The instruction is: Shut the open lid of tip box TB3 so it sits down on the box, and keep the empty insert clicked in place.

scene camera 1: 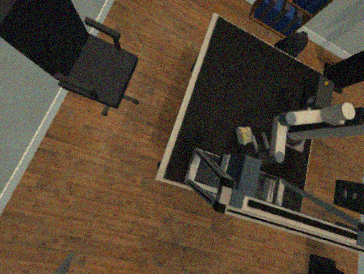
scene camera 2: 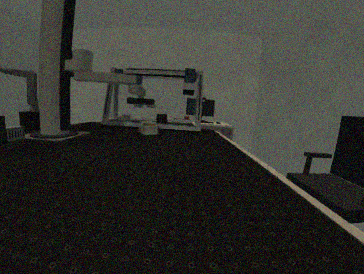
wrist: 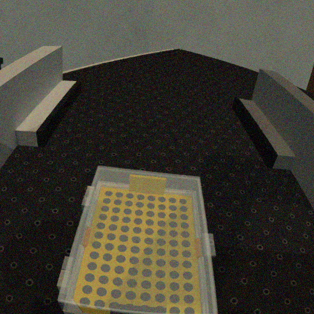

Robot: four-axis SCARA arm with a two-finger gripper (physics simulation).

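Where they show: gripper, fingertip midpoint: [scene camera 1: 257, 133] [scene camera 2: 149, 106]; arm's base at its link origin: [scene camera 1: 291, 132] [scene camera 2: 55, 136].
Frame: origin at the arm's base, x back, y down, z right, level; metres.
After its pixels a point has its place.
Tip box TB3 [scene camera 1: 244, 135] @[z -0.234, x -0.520, y -0.090 m] [scene camera 2: 148, 129] @[z -0.159, x -0.511, y -0.052 m] [wrist: 135, 240] is a clear box on the dark table top. In the wrist view its yellow insert [wrist: 142, 232] lies flat inside the clear walls, its holes empty. The near end is cut off by the lower edge. No lid shows standing upright at the far end or sides; whether a clear lid sits down on the box I cannot tell. My gripper [scene camera 1: 260, 142] [scene camera 2: 140, 101] [wrist: 160, 74] is shut to its stop on nothing, with a gap between its finger pads. It hangs above the table, higher than the box, which shows low between the pads.
A gantry frame [scene camera 1: 300, 220] @[z -0.647, x -0.483, y -0.521 m] [scene camera 2: 198, 100] @[z -0.509, x -0.821, y -0.263 m] stands behind the box in the second scene view. The arm's column [scene camera 2: 50, 75] @[z 0.065, x -0.037, y -0.323 m] rises at the left. A black chair [scene camera 1: 107, 70] [scene camera 2: 330, 192] stands beside the table [scene camera 1: 245, 70] @[z 0.359, x -0.614, y -0.013 m] [scene camera 2: 165, 210] @[z 0.537, x -0.697, y -0.013 m]. A shelf of blue bins [scene camera 1: 272, 15] stands beyond it.
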